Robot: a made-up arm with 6 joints.
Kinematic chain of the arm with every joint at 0, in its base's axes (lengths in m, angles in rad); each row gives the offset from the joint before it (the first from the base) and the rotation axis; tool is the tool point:
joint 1: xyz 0 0 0.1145 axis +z
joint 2: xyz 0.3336 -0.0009 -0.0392 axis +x
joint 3: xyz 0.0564 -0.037 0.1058 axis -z
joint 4: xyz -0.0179 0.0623 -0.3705 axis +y
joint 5: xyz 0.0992 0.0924 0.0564 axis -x
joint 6: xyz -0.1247 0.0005 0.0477 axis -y
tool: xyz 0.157 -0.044 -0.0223
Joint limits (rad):
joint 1: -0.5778..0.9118
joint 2: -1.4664..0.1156
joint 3: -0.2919..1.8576
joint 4: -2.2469..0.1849
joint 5: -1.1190..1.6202
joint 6: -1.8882..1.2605
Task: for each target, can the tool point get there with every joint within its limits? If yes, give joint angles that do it. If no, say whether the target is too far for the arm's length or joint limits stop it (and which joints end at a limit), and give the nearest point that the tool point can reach.
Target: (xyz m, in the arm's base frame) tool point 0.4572 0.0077 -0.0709
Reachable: yes | joints -0.0621 -0.1519 0.3297 -0.8266 -0.1803 -0.1621
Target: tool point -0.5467 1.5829 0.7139
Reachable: no: too far | nearest point 0.0735 0.5786 -0.0207 | short by 1.390 m
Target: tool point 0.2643 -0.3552 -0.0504
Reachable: yes | joints -0.3694 -1.1485 0.4586 -1.0968 0.8606 -1.3335
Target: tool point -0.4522 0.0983 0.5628
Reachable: no: joint limits stop it (at a limit: joint 1, joint 2, joint 3, joint 6) | nearest point -0.0300 0.2652 0.0246 | short by 0.704 m
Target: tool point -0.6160 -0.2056 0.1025
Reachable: no: joint limits stop it (at a limit: joint 1, joint 2, joint 3, joint 6) | nearest point -0.1058 -0.3318 -0.0044 | short by 0.536 m
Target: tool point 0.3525 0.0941 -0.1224
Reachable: yes | joints 0.3437 -0.3087 0.2391 -1.3642 0.8989 -0.8522
